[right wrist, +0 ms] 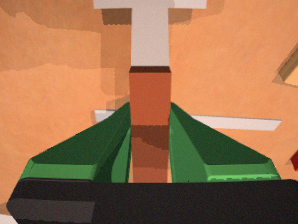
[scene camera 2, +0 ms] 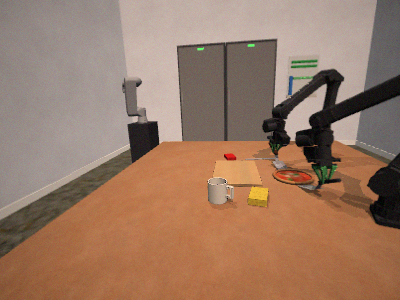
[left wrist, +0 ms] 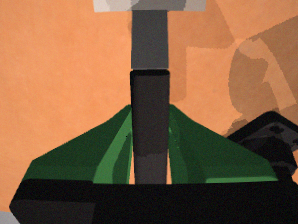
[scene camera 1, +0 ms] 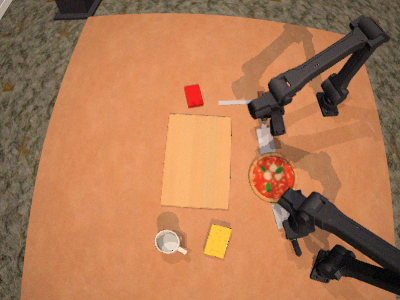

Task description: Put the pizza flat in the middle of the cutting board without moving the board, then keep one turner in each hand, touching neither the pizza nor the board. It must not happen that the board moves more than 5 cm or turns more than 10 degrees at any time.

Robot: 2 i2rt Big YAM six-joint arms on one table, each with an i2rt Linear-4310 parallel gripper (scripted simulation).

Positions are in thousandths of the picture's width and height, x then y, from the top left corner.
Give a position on a pizza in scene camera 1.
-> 676,582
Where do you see a wooden cutting board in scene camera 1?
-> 491,582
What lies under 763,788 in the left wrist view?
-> My left gripper.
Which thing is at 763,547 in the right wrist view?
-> A thin grey strip.
